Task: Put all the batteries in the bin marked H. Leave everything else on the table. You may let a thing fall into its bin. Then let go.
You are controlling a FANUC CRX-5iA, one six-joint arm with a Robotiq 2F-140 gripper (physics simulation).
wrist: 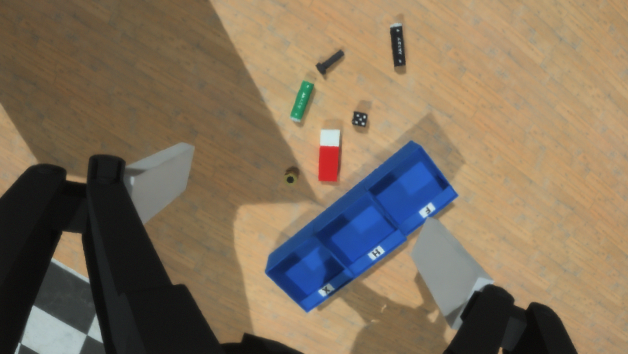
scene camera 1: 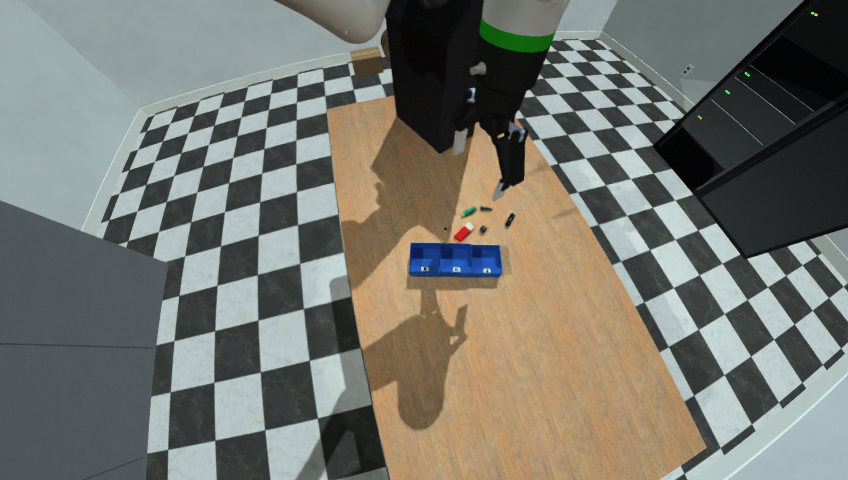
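A green battery lies flat on the table, beside a dark bolt. A black battery lies flat, farther out from the bins than the die. The blue bin marked H is the middle one of three joined bins, between X and F; no object shows inside it. My gripper is wide open and empty, high above the table. In the wrist view its fingertips stand on either side of the bins and the small objects.
Bin X and bin F adjoin bin H. A red and white eraser, a black die, the dark bolt and a small brass-coloured piece lie near the bins.
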